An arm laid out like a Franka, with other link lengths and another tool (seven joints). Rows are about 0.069 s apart.
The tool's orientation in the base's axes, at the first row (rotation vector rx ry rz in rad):
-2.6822, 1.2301, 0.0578
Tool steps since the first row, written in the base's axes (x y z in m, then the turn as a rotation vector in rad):
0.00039, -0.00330, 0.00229, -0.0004, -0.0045, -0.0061
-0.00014, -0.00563, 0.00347, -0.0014, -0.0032, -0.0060
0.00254, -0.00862, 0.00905, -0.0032, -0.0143, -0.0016
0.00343, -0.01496, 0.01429, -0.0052, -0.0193, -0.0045
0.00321, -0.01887, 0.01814, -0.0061, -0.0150, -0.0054
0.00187, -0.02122, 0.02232, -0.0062, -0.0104, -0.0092
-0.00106, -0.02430, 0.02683, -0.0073, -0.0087, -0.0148
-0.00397, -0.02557, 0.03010, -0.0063, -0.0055, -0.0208
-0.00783, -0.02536, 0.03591, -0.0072, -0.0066, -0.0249
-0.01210, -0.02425, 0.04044, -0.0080, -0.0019, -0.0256
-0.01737, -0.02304, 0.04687, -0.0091, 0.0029, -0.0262
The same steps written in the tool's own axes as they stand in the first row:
0.00246, 0.00145, -0.00285, 0.0038, 0.0041, 0.0051
0.00372, 0.00316, -0.00447, 0.0022, 0.0040, 0.0052
0.00707, 0.00217, -0.01039, 0.0088, 0.0118, -0.0013
0.01179, 0.00473, -0.01668, 0.0115, 0.0169, 0.0006
0.01413, 0.00679, -0.02121, 0.0078, 0.0150, 0.0022
0.01453, 0.00865, -0.02581, 0.0048, 0.0127, 0.0068
0.01440, 0.01212, -0.03094, 0.0034, 0.0134, 0.0126
0.01307, 0.01462, -0.03451, 0.0024, 0.0115, 0.0191
0.00972, 0.01649, -0.04034, 0.0031, 0.0135, 0.0229
0.00558, 0.01830, -0.04477, -0.0009, 0.0112, 0.0244
0.00049, 0.02050, -0.05108, -0.0051, 0.0091, 0.0259

